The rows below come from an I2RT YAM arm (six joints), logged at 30 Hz.
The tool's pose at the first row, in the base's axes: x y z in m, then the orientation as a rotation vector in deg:
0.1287, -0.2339, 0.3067, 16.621, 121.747, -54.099
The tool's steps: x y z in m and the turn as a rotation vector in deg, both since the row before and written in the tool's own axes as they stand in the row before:
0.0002, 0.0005, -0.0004, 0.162, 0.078, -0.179
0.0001, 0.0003, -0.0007, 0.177, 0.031, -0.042
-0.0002, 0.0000, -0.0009, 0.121, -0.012, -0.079
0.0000, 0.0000, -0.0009, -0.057, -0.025, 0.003
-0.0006, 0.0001, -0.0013, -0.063, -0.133, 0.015
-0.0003, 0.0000, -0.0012, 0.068, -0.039, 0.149
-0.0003, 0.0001, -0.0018, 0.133, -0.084, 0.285
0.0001, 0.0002, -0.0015, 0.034, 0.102, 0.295
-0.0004, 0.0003, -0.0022, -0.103, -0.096, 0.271
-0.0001, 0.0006, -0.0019, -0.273, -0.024, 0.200
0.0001, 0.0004, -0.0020, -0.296, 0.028, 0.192
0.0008, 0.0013, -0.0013, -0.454, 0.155, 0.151
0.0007, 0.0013, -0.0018, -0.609, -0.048, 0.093
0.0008, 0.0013, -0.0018, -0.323, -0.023, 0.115
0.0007, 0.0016, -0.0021, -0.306, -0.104, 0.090
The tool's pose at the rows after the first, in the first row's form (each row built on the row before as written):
0.1286, -0.2333, 0.3065, 16.558, 121.810, -54.382
0.1283, -0.2326, 0.3066, 16.619, 121.778, -54.600
0.1279, -0.2319, 0.3071, 16.591, 121.742, -54.777
0.1274, -0.2313, 0.3075, 16.552, 121.742, -54.712
0.1271, -0.2302, 0.3084, 16.465, 121.643, -54.629
0.1266, -0.2293, 0.3091, 16.633, 121.530, -54.615
0.1258, -0.2279, 0.3100, 16.950, 121.303, -54.591
0.1250, -0.2267, 0.3104, 17.326, 121.283, -54.461
0.1242, -0.2249, 0.3115, 17.502, 121.147, -54.189
0.1235, -0.2231, 0.3120, 17.557, 121.170, -53.776
0.1225, -0.2214, 0.3126, 17.619, 121.252, -53.345
0.1219, -0.2196, 0.3119, 17.625, 121.526, -52.769
0.1210, -0.2175, 0.3115, 17.387, 121.693, -52.052
0.1201, -0.2154, 0.3110, 17.330, 121.761, -51.634
0.1192, -0.2129, 0.3106, 17.214, 121.756, -51.247

